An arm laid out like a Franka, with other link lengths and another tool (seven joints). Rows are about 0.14 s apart.
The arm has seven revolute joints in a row. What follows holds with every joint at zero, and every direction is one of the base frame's. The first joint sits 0.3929 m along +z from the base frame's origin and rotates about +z. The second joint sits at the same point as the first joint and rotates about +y. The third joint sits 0.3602 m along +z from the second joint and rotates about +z. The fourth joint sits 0.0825 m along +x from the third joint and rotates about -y. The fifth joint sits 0.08 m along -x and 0.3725 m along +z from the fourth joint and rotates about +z. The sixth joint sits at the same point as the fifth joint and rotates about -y. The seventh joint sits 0.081 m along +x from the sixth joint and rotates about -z. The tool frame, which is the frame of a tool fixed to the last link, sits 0.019 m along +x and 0.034 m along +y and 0.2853 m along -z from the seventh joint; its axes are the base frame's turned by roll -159.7, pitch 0 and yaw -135.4 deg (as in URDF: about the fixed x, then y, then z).
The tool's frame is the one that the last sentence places.
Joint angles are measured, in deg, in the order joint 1, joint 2, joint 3, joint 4, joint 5, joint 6, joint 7. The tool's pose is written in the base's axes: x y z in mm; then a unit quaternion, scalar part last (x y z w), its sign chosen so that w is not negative. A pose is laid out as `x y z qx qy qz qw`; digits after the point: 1 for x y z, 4 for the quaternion.
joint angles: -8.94 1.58 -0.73 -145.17 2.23 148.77 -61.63
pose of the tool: 434.8 -37.0 200.8 -0.7205 0.6653 -0.1288 0.1473
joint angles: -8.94 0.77 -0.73 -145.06 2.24 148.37 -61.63
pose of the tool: 436.5 -37.2 207.1 -0.7200 0.6645 -0.1324 0.1499
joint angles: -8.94 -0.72 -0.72 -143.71 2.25 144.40 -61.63
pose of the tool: 434.4 -35.9 221.9 -0.7213 0.6657 -0.1235 0.1458
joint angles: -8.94 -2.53 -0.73 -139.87 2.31 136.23 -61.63
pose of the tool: 433.8 -34.2 251.3 -0.7237 0.6685 -0.1037 0.1365
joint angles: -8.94 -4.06 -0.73 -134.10 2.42 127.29 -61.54
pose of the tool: 441.5 -33.6 293.0 -0.7249 0.6701 -0.0902 0.1314
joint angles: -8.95 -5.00 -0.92 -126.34 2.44 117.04 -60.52
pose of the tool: 451.3 -34.9 345.9 -0.7203 0.6777 -0.0787 0.1250
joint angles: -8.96 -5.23 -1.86 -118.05 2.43 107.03 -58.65
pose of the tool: 457.4 -41.9 400.0 -0.7064 0.6946 -0.0695 0.1168
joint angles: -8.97 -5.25 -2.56 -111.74 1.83 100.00 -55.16
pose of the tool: 460.1 -49.5 440.8 -0.6846 0.7178 -0.0709 0.1048
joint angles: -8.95 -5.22 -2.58 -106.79 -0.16 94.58 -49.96
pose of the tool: 460.1 -57.7 471.4 -0.6579 0.7441 -0.0833 0.0811
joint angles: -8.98 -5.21 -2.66 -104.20 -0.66 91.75 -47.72
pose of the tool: 459.2 -60.5 487.9 -0.6439 0.7567 -0.0872 0.0728
